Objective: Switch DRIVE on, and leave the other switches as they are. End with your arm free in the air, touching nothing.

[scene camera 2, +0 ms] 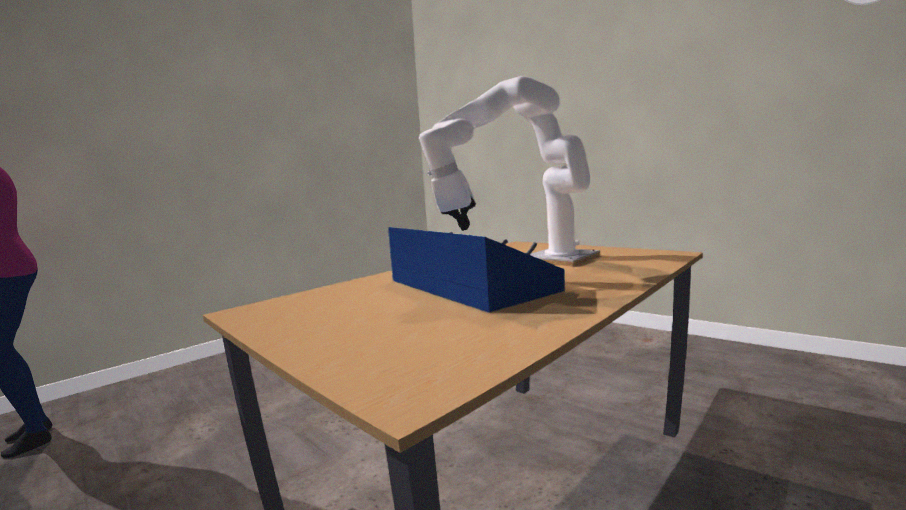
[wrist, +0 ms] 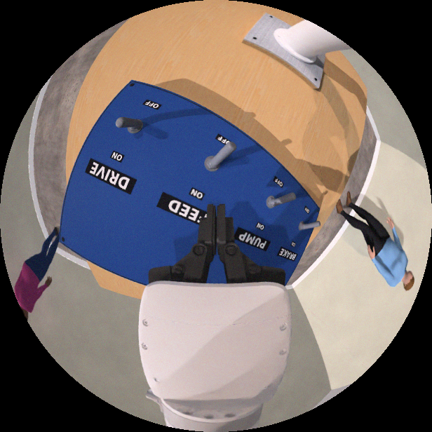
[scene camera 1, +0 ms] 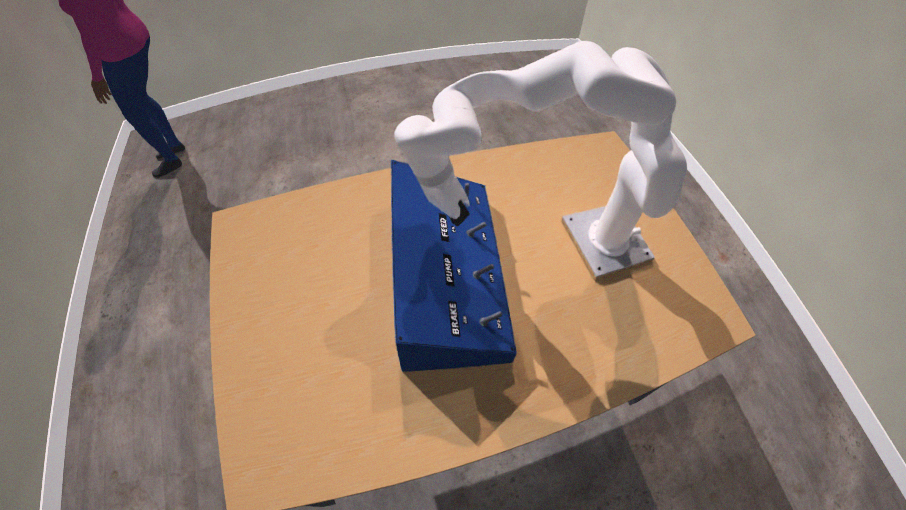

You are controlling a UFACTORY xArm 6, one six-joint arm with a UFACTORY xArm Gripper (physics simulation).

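Places are measured from the arm's base along level axes (x right, y ahead, z up), in centimetres.
Where they show: gripper, fingertip midpoint: [scene camera 2: 465, 228] [scene camera 1: 459, 220]; arm's base at its link origin: [scene camera 2: 562, 253] [scene camera 1: 608, 238].
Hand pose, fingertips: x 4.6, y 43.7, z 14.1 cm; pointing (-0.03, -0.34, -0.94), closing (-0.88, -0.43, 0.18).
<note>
Each offset is from my fingertips to the top centre of the thing. Level surfaces: height alone.
The blue switch panel [scene camera 1: 415, 304] [scene camera 2: 437, 262] [wrist: 115, 220] stands on the table. The DRIVE lever {dx +12.8, dy -5.7, dz -2.2 cm} [scene camera 1: 467, 188] [wrist: 127, 124] leans toward its ON side, unlike the others; in scene camera 1 the arm hides its label. The FEED lever {dx +0.7, dy -5.0, dz -3.2 cm} [scene camera 1: 476, 230] [wrist: 221, 155], PUMP lever {dx -11.1, dy -3.1, dz -3.2 cm} [scene camera 1: 483, 272] [wrist: 281, 200] and BRAKE lever {dx -23.0, dy -1.1, dz -3.2 cm} [scene camera 1: 490, 319] [wrist: 309, 225] lean toward OFF. My gripper [scene camera 1: 461, 219] [scene camera 2: 464, 226] [wrist: 216, 213] is shut and empty, in the air above the panel near the FEED label, apart from the levers.
The wooden table {dz -16.2 cm} [scene camera 1: 291, 380] [scene camera 2: 380, 367] [wrist: 175, 50] carries the panel and the arm's base plate [scene camera 1: 580, 235] [scene camera 2: 586, 255] [wrist: 260, 32]. A person in pink [scene camera 1: 117, 31] [scene camera 2: 12, 240] [wrist: 30, 286] stands beyond the table. A person in blue [wrist: 390, 255] shows in the wrist view.
</note>
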